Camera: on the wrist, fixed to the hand. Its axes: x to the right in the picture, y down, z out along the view.
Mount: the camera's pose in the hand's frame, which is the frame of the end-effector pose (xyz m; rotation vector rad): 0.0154 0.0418 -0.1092 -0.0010 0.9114 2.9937
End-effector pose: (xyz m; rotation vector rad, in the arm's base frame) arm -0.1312 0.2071 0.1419 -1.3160 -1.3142 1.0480
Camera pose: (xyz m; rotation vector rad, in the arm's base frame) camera -0.0159 0.2182 0.1196 1.7535 -1.7782 -0.8343
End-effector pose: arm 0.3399 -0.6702 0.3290 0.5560 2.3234 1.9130
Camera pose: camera 0.3035 -0.7606 0.3954 -1.1610 0.3354 -0.2039
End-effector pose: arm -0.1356 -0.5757 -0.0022 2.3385 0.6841 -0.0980
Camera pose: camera -0.1139 -0.5250 0.1020 -0.8231 2.3293 -1.8143
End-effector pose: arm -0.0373 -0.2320 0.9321 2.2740 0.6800 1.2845
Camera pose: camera -0.1172 -0.2409 1.0184 -0.2521 1.7331 -1.0874
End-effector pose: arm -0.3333 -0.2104 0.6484 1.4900 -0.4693 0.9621
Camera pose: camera -0.3883 -0.1100 0.6768 0.8134 1.1510 -2.0136
